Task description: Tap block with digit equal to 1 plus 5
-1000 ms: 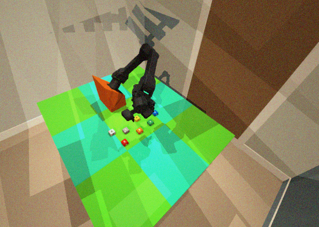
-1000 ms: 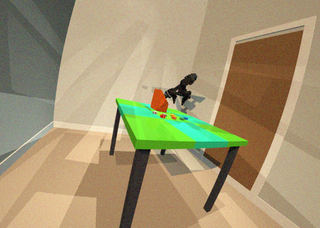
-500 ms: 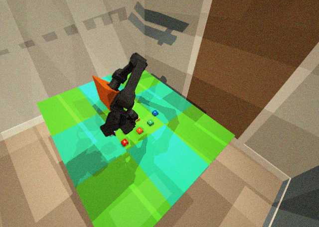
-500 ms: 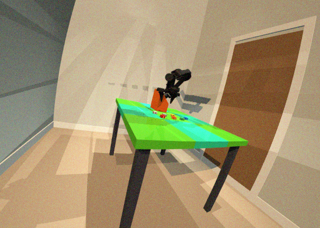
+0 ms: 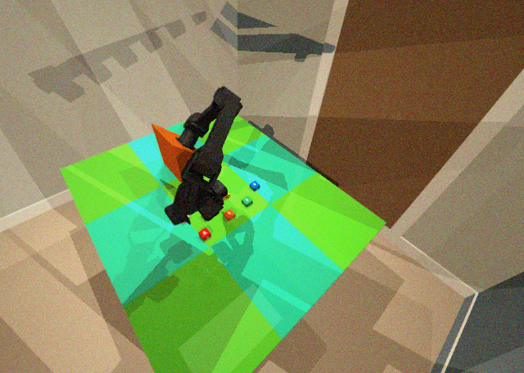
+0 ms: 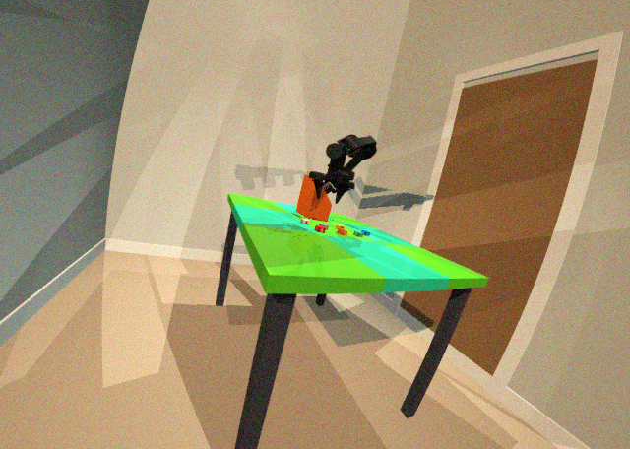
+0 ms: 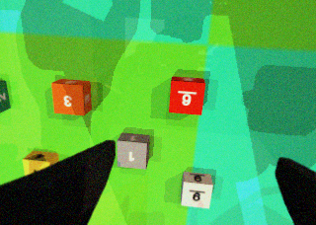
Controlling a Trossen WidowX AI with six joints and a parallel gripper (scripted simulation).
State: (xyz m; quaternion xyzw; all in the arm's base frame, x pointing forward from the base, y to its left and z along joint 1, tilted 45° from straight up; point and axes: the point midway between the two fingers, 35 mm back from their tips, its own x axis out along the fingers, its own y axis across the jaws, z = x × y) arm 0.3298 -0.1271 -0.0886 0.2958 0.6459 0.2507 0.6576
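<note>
Now: the red block 110 mm below my gripper tip. From my gripper tip the other things lie so: grey block: 110 mm below, 70 mm behind, 60 mm to the left; then orange block: 120 mm to the left, 110 mm below, 10 mm behind; then white block: 110 mm below, 110 mm behind, 20 mm to the right.
</note>
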